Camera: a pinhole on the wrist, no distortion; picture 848 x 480 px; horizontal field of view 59.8 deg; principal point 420.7 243.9 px. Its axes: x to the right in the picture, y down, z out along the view. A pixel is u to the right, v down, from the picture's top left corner.
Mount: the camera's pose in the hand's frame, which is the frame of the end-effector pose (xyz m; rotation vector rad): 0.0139 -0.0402 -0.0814 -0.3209 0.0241 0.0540
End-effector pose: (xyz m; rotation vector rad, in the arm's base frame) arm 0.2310 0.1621 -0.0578 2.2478 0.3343 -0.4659
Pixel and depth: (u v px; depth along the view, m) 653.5 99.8 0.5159
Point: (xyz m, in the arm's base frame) 0.3187 -0.1735 -0.3831
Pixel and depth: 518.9 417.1 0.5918
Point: 0.3267 -0.3410 -0.1776
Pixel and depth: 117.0 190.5 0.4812
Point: 0.0136 -0.1954 -0.1772
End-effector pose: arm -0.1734 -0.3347 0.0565 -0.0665 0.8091 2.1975
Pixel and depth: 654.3 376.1 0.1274
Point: -0.2216 -0.2928 0.0777
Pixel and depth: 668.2 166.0 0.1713
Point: -0.2081 -0.2369 0.1020
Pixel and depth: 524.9 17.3 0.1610
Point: -0.1609 -0.2407 0.0943
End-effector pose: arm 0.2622 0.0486 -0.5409 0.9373 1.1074 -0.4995
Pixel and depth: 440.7 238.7 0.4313
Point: 0.5192 -0.1725 -0.4889
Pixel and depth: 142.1 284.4 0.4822
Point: 0.4920 -0.2111 -0.2918
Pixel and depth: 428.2 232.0 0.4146
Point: 0.5017 -0.1661 -0.4875
